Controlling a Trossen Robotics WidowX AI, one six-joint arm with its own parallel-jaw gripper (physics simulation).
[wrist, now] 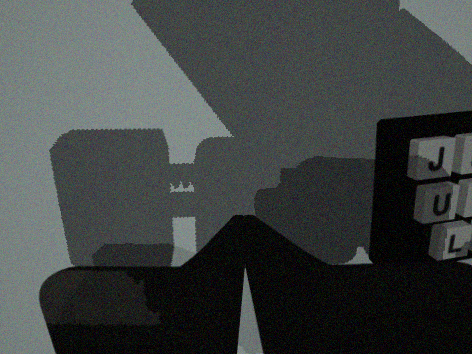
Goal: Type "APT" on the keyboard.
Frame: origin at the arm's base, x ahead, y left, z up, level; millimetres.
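Seen in the pictures: gripper, fingertip midpoint: (243, 225).
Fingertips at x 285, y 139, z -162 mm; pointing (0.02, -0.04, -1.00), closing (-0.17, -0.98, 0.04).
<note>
Offsets run from my fingertips to a thing's top centre. "spot": to the spot under its first point. Level surfaces: height alone.
The black keyboard @[spot: 4 mm ahead, 60 mm right, 11 mm up] (391, 200) shows in part at the right edge of the wrist view. Its light keys J @[20 mm ahead, 74 mm right, 16 mm up] (433, 159), U @[1 mm ahead, 77 mm right, 16 mm up] (435, 203) and L @[19 mm back, 86 mm right, 16 mm up] (452, 241) stand in a column at its left side, with parts of two more keys cut off at the frame edge. The keys A, P and T do not show. My black gripper (243, 225) is shut and empty, its fingertips together at the lower middle, to the left of the keyboard and apart from it in the view. The gripper's right side hides the area below the keyboard's lower edge.
A grey table top @[0 mm up] (60, 65) lies under the keyboard. Large dark shadows of the arm and gripper fall across it, from the top middle down to the keyboard's left edge. A shadow also covers part of the J and U keys.
</note>
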